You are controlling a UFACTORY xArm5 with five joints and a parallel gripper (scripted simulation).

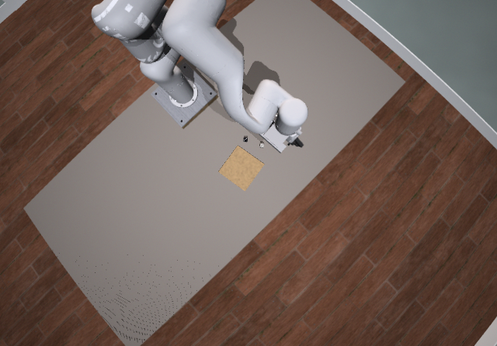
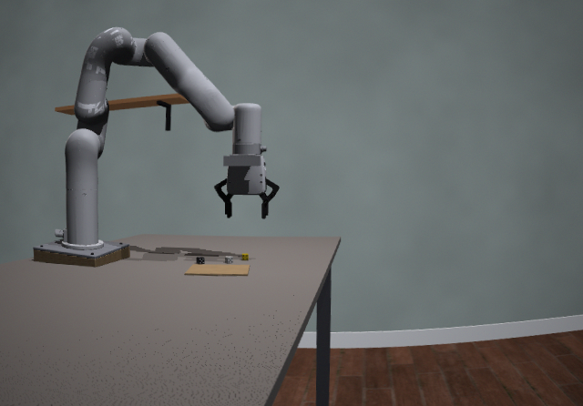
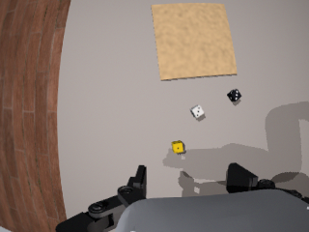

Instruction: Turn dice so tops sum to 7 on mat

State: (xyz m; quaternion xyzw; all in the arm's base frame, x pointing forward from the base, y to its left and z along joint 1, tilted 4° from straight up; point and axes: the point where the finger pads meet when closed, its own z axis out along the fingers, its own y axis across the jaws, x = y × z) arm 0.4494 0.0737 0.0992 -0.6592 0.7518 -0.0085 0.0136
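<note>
Right now my hand is 1 cm past the yellow die and 11 cm above it. The rest, counted from my hand: white die (5 cm behind, 6 cm to the right, 11 cm below); black die (12 cm behind, 8 cm to the right, 11 cm below); tan mat (6 cm behind, 19 cm to the right, 12 cm below).
</note>
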